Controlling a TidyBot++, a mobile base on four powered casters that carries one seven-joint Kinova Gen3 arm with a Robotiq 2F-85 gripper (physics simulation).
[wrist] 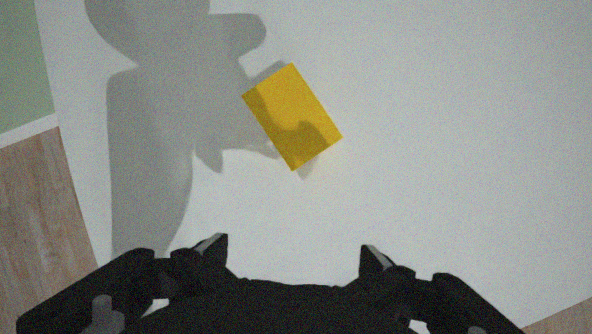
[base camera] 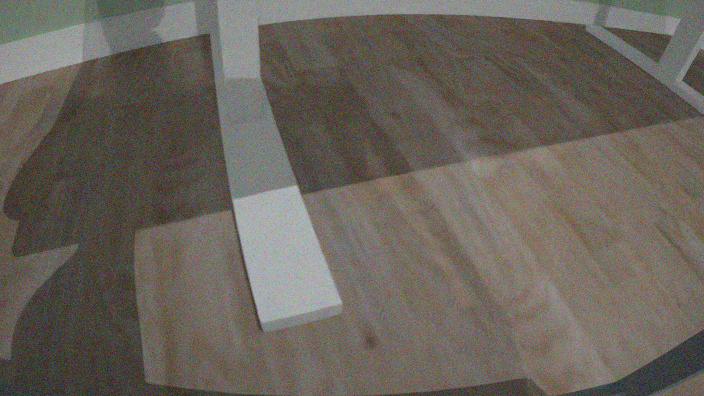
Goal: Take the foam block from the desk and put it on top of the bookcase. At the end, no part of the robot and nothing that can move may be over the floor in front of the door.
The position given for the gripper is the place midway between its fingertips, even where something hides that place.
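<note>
The gripper [wrist: 293, 254] is visible. A white desk [base camera: 291, 284] is visible as well, and the desk also appears in the wrist view [wrist: 459, 153]. A yellow foam block [wrist: 284, 105] is present; in the base camera view the block is out of frame.
</note>
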